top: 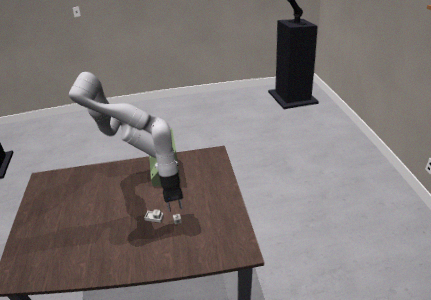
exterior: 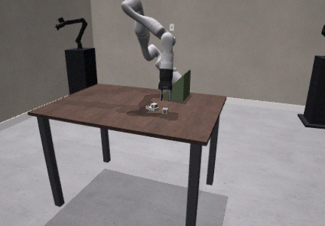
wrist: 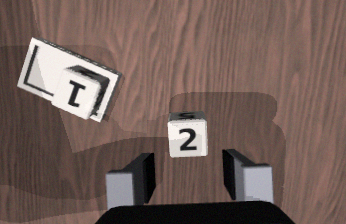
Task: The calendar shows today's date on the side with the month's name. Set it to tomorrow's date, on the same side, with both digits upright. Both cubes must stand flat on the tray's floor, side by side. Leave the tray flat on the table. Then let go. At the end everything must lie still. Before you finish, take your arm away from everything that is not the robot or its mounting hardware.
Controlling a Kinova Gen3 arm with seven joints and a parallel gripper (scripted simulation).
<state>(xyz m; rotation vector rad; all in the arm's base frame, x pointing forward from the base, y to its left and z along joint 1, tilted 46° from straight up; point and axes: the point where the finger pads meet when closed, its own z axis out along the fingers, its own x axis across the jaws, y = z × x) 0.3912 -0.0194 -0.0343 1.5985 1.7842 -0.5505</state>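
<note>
Now: hand 8 cm above the digit cube. Round my hand: white calendar tray (5 cm behind, 10 cm to the right, 9 cm below); white cube (4 cm behind, 8 cm to the right, 7 cm below).
</note>
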